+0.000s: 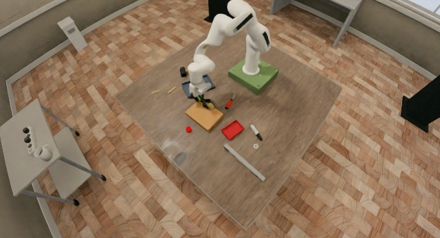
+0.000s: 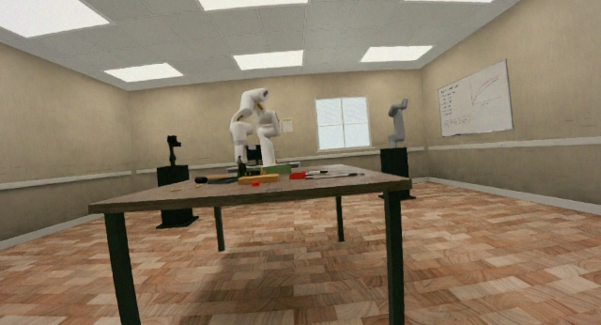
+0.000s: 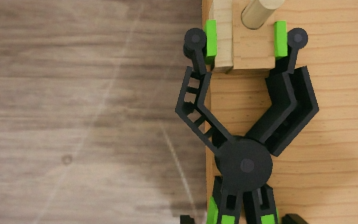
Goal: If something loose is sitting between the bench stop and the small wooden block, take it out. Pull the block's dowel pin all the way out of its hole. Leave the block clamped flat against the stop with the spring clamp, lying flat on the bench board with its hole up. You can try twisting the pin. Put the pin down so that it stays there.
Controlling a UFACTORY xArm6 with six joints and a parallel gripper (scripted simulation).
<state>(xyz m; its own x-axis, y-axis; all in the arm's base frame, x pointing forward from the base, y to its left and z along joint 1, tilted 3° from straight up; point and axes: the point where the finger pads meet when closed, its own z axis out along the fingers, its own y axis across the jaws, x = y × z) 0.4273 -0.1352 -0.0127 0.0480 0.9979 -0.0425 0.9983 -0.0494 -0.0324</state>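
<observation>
Now: the dowel pin 10 mm ahead of my hand and 110 mm to the left of it. Round my hand: dark tray (90 mm behind, 100 mm to the right, 50 mm below); then tan bench board (60 mm ahead, 100 mm to the left, 30 mm below); then small wooden block (10 mm ahead, 110 mm to the left, 10 mm below).
</observation>
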